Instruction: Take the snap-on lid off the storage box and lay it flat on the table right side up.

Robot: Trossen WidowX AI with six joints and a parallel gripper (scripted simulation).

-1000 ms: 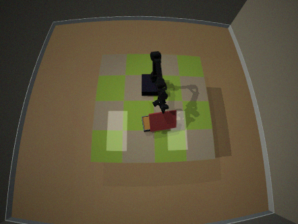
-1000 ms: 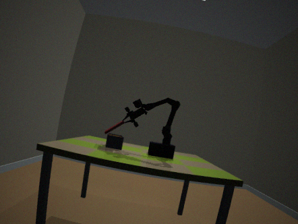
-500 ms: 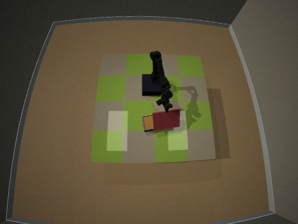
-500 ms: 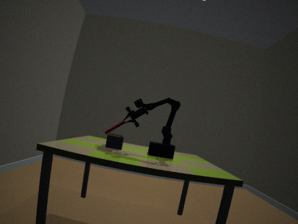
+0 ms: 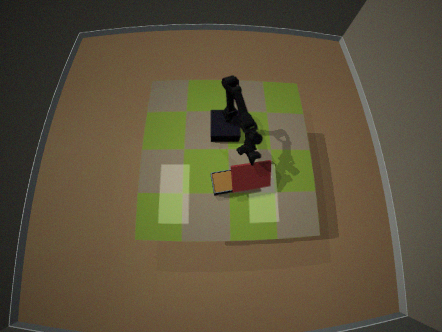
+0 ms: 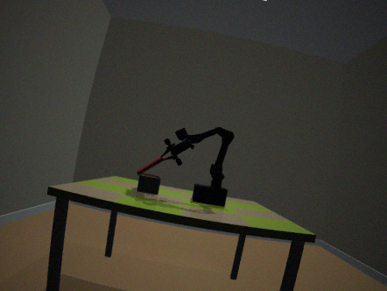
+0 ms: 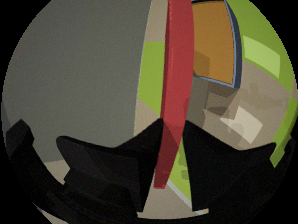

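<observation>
Right now the red lid is 60 mm ahead of my gripper tip, 50 mm below it and 20 mm to the left of it. Round my gripper tip: storage box: 180 mm below, 120 mm to the right, 90 mm ahead.
</observation>
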